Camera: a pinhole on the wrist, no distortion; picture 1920 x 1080 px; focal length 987.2 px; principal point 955.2 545.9 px. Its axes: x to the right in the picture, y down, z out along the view. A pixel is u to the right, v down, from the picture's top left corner.
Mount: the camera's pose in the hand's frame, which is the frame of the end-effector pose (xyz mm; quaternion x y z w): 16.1 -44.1 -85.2 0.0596 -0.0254 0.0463 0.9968
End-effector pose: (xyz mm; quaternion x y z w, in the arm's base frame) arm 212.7 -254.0 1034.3 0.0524 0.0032 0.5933 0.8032
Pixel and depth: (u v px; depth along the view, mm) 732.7 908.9 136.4
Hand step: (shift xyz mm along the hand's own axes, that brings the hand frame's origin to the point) -25.4 -13.8 54.2
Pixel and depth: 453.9 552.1 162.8
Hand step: -73.6 -70.2 71.7
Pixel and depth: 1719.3 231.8 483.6
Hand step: 381.2 -221.4 397.4
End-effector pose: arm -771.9 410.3 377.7 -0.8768 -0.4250 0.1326 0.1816
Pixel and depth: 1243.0 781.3 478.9
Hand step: 122.4 23.2 410.8
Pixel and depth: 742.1 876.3 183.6
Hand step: -37.5 -9.1 101.8
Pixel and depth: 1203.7 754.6 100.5
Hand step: 34.7 -33.0 18.4
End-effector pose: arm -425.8 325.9 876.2 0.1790 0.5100 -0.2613 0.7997
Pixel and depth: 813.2 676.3 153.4
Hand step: -14.7 -44.6 68.0
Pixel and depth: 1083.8 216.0 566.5
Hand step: 82.0 -293.3 458.6
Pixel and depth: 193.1 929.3 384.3
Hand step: -310.5 30.4 296.6
